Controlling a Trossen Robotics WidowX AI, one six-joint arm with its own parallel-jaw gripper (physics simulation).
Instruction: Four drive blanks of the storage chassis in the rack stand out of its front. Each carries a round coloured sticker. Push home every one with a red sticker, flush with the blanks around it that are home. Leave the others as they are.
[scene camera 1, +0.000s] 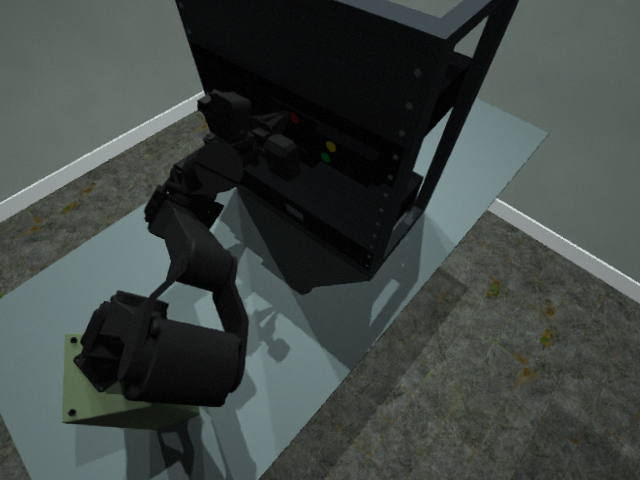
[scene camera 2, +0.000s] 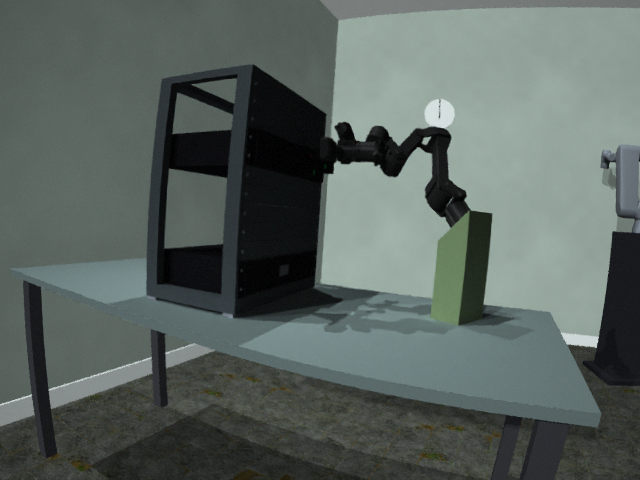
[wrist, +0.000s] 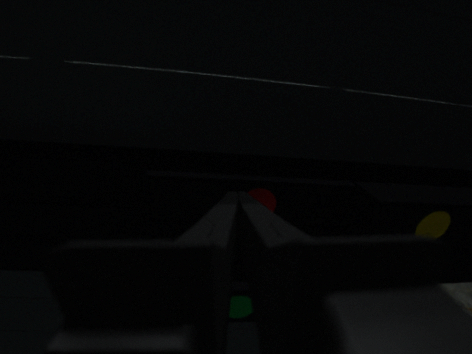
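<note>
The dark storage chassis (scene camera 1: 248, 98) (scene camera 2: 284, 155) sits in the rack (scene camera 1: 457, 124) (scene camera 2: 231, 206). A red sticker (scene camera 1: 294, 117) (wrist: 265, 200) is on a blank near the fingertips. A yellow sticker (scene camera 1: 330, 146) (wrist: 434, 224) is to its right, with a green sticker (scene camera 1: 325, 157) just below the yellow one. Another green sticker (wrist: 241, 307) shows below the red one in the wrist view. My gripper (scene camera 1: 288, 113) (wrist: 236, 199) is shut and empty. Its tips overlap the red sticker's left edge in the wrist view; contact and how far that blank stands out are too dark to tell.
A dark panel (scene camera 1: 320, 62) covers the rack front above the chassis. Another dark surface (scene camera 1: 330, 201) lies below it. The arm stands on a green pedestal (scene camera 1: 87, 408) (scene camera 2: 449, 279) on the pale table (scene camera 1: 103, 268) (scene camera 2: 413, 356). A grey robot (scene camera 2: 628, 180) stands beyond the table.
</note>
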